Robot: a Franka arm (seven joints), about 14 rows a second.
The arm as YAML. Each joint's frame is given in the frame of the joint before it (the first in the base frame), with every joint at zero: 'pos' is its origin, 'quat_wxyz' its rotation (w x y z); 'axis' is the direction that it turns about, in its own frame. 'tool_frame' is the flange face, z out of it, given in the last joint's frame.
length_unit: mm
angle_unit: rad
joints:
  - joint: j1
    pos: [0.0, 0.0, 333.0]
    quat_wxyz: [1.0, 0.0, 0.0, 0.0]
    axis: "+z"
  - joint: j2
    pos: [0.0, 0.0, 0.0]
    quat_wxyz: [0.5, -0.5, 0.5, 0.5]
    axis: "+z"
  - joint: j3
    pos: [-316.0, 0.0, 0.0]
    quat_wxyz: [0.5, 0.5, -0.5, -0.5]
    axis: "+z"
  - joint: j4
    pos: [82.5, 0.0, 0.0]
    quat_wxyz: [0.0, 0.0, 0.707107, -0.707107]
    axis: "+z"
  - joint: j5
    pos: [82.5, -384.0, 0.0]
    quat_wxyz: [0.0, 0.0, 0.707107, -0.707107]
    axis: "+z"
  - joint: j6
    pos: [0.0, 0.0, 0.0]
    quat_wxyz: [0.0, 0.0, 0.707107, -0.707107]
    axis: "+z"
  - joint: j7
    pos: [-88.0, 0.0, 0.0]
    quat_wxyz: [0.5, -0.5, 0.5, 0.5]
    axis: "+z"
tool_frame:
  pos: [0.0, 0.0, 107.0]
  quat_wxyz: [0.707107, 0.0, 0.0, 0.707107]
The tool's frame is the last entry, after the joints.
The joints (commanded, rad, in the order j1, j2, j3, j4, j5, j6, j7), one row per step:
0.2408 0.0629 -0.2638 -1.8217 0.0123 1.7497 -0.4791
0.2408 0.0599 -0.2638 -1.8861 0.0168 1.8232 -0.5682
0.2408 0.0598 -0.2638 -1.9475 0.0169 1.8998 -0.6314
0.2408 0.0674 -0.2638 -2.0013 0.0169 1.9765 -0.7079
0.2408 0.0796 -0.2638 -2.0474 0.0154 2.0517 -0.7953
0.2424 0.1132 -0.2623 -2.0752 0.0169 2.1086 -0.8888
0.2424 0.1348 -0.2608 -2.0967 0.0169 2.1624 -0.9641
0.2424 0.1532 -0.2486 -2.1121 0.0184 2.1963 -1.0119
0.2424 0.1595 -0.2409 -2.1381 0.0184 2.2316 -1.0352
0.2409 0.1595 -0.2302 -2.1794 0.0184 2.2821 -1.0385
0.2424 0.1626 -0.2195 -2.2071 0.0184 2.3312 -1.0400
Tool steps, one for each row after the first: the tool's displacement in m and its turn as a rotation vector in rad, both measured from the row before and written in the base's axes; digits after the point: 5 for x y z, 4 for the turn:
-0.00264 -0.00017 -0.02276 0.0156 -0.0122 0.0860
-0.00286 -0.00043 -0.02246 0.0064 -0.0155 0.0618
-0.00196 -0.00023 -0.02279 0.0045 -0.0156 0.0754
-0.00139 -0.00026 -0.02149 0.0016 -0.0169 0.0874
0.00102 0.00190 -0.02597 -0.0008 0.0044 0.0955
0.00081 0.00069 -0.01678 -0.0008 -0.0100 0.0769
-0.00030 0.00662 -0.01411 0.0010 0.0007 0.0590
-0.00380 0.00383 -0.01179 0.0007 -0.0024 0.0307
-0.00724 0.00433 -0.01343 0.0013 -0.0087 0.0120
-0.00368 0.00614 -0.00924 0.0008 -0.0180 0.0137

